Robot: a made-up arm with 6 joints. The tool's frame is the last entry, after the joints.
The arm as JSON. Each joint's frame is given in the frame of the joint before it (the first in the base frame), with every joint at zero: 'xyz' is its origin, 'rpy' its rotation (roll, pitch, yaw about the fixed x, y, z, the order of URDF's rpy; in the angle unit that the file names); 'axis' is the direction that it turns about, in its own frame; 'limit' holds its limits. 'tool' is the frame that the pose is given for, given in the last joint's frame.
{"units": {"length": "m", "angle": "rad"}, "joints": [
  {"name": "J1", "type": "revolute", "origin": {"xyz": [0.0, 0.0, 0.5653], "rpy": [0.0, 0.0, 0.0]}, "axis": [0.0, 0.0, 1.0], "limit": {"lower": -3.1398, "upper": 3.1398}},
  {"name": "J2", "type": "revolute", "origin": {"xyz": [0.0, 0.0, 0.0], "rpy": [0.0, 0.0, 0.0]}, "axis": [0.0, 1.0, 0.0], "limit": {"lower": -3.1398, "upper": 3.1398}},
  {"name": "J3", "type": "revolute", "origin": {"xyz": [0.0, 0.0, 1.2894], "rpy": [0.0, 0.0, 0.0]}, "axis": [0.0, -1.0, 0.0], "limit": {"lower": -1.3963, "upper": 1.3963}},
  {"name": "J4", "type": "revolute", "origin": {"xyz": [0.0, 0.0, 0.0], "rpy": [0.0, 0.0, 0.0]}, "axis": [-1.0, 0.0, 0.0], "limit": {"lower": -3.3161, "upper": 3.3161}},
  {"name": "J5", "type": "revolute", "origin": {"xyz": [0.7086, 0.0, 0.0], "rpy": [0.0, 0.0, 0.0]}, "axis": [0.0, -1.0, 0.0], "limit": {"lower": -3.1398, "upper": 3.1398}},
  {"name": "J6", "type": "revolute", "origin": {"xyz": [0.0, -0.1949, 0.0], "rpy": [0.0, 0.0, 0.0]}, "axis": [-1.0, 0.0, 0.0], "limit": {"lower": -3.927, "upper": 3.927}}
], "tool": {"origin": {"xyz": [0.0, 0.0, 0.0], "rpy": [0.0, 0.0, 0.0]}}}
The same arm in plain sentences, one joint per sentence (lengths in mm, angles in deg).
The arm has six revolute joints in a row. What follows holds with every joint at zero, and every direction is one of the base frame's.
Joint 1 sits 565.3 mm along +z from the base frame's origin and turns about +z, from -179.9 to 179.9 deg.
Joint 2 sits at the same point as joint 1 and turns about +y, from -179.9 to 179.9 deg.
Joint 3 sits 1289.4 mm along +z from joint 2 and turns about -y, from -80 to 80 deg.
Joint 4 sits at the same point as joint 3 and turns about -x, from -190 to 190 deg.
Joint 5 sits 708.6 mm along +x from joint 4 and turns about -y, from -179.9 to 179.9 deg.
Joint 6 sits 194.9 mm along -y from joint 5 and turns about -x, from -225 to 225 deg.
The tool frame, which is the frame that the pose is given for, sits at the same point as joint 6; its axes are parallel to the base frame's.

